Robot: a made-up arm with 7 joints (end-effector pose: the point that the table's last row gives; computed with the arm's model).
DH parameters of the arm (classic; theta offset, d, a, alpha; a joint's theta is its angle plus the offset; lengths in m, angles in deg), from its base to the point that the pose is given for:
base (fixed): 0 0 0 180
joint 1: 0 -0.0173 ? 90
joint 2: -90 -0.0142 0.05 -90
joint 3: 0 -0.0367 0.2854 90
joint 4: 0 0.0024 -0.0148 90
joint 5: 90 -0.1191 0.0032 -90
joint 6: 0 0.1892 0.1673 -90
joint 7: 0 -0.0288 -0.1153 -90
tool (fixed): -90 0.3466 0 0
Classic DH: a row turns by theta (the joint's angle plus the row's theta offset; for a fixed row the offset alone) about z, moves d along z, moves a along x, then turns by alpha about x.
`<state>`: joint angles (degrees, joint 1 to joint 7).
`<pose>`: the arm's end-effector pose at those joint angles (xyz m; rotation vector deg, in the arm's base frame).
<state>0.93 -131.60 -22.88 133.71 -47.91 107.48 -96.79</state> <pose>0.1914 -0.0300 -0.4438 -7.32 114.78 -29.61</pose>
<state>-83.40 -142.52 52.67 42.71 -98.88 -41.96 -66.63</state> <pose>0.5205 -0.4878 -0.2546 -105.25 56.38 -99.82</pose>
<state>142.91 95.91 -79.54 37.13 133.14 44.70 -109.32</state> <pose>-0.2999 0.0575 -0.2611 -135.94 -9.44 80.81</pose>
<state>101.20 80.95 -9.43 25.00 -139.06 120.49 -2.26</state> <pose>-0.0883 0.0668 -0.0358 -61.06 -49.62 -1.07</pose>
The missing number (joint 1, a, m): -0.2015
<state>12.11 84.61 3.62 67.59 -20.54 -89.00 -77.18</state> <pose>0.4129 -0.1566 0.2718 54.63 54.11 43.88</pose>
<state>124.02 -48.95 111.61 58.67 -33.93 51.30 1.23</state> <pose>-0.1648 0.1605 0.0850 86.11 -24.14 -47.88</pose>
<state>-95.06 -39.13 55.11 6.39 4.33 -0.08 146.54</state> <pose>-0.2234 -0.1781 -0.0516 -86.67 -114.67 -15.88</pose>
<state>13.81 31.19 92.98 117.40 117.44 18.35 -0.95</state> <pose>-0.3678 -0.1933 0.2582 14.04 -10.00 79.77</pose>
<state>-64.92 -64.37 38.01 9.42 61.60 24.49 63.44</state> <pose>0.1795 -0.5137 0.0914 78.53 -37.53 61.16</pose>
